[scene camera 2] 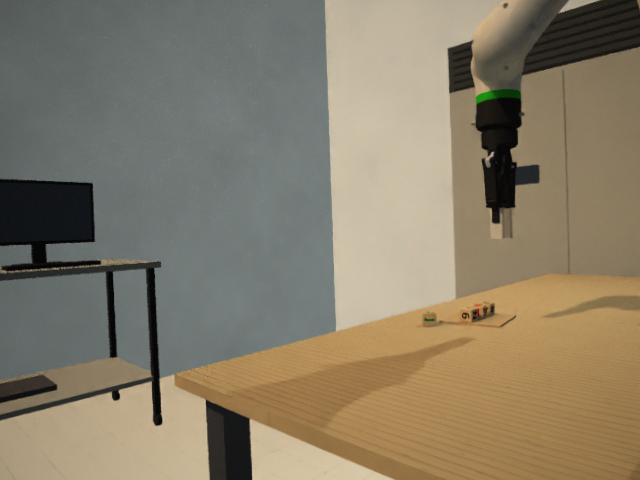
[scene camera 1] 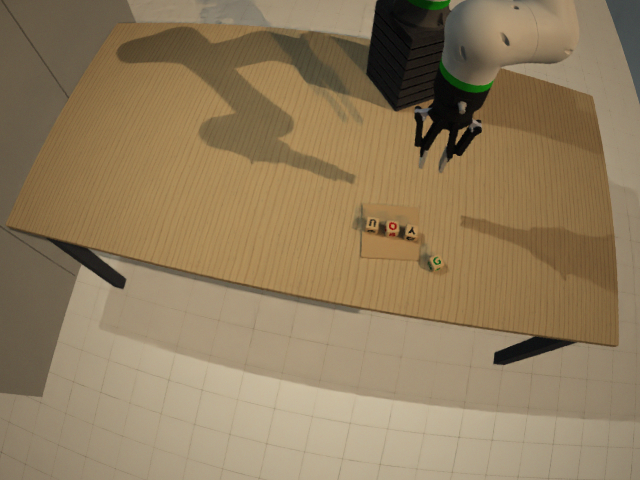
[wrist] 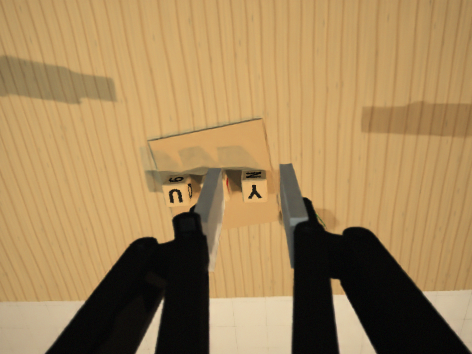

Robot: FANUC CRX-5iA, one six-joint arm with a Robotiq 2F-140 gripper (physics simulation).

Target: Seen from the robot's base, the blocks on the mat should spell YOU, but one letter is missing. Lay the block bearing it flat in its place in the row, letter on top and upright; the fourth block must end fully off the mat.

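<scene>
My gripper [scene camera 1: 432,168] [scene camera 2: 501,236] [wrist: 251,185] is open and empty, high above the table on the base side of the mat [scene camera 1: 389,250] [scene camera 2: 500,323] [wrist: 210,134]. On the mat lie three lettered blocks in a row: the Y block [scene camera 1: 410,233] [scene camera 2: 468,314] [wrist: 254,189], the red O block [scene camera 1: 392,228] in the middle and the U block [scene camera 1: 372,225] [wrist: 176,194]. Their top letters read YOU from the base, upright. In the wrist view the left finger hides most of the O block. The green G block [scene camera 1: 436,262] [scene camera 2: 429,318] lies turned, off the mat beyond its corner; the right finger mostly hides it in the wrist view.
The wooden table [scene camera 1: 206,206] [scene camera 2: 413,392] bears the dark ribbed robot pedestal [scene camera 1: 403,67] at its back. The front table edge lies beyond the mat and the G block. A desk with a monitor [scene camera 2: 46,211] stands apart at the left in scene camera 2.
</scene>
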